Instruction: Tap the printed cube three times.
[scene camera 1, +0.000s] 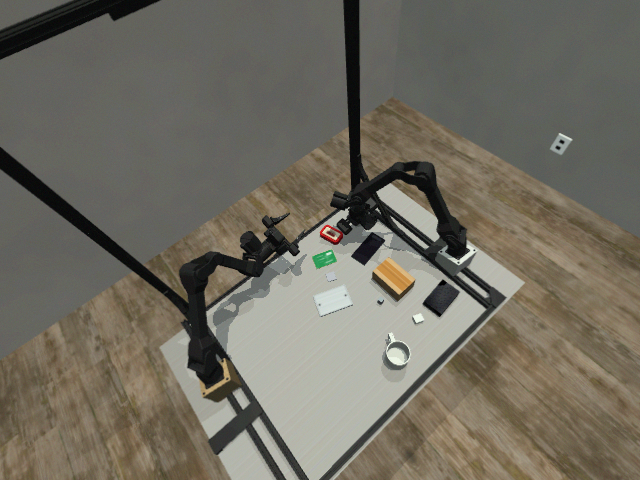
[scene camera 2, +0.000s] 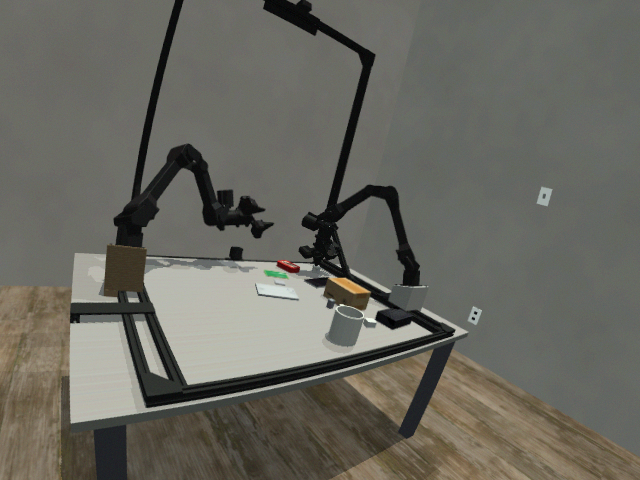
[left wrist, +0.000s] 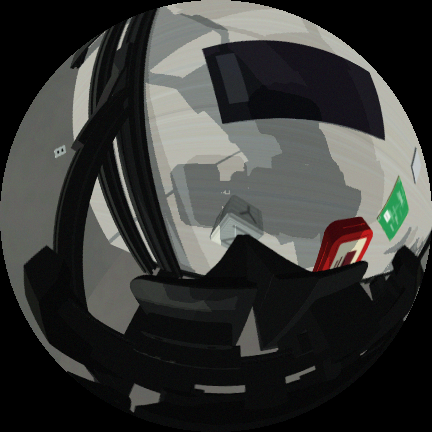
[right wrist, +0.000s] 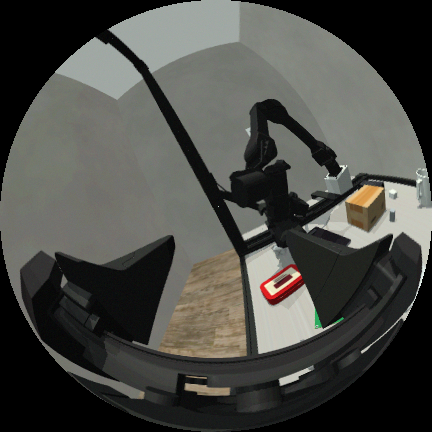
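Observation:
The printed cube (left wrist: 239, 219) is pale grey with dark marks on its faces. It rests on the table in the left wrist view, partly covered by the fingertips. It cannot be made out clearly in the scene views. My left gripper (scene camera 1: 356, 222) (scene camera 2: 319, 254) (left wrist: 241, 239) is shut with nothing between its fingers and points down. Its tips overlap the cube's near edge in the left wrist view; whether they touch it I cannot tell. My right gripper (scene camera 1: 296, 225) (scene camera 2: 268, 217) (right wrist: 232, 239) is open and empty, raised near the table's far edge.
A red case (scene camera 1: 330, 234) (left wrist: 347, 245) lies beside the cube, with a dark phone (scene camera 1: 368, 248) (left wrist: 300, 90) and a green card (scene camera 1: 324, 258) nearby. A cardboard box (scene camera 1: 393, 277), a white plate (scene camera 1: 333, 300), a black box (scene camera 1: 440, 298) and a mug (scene camera 1: 397, 353) stand nearer the front.

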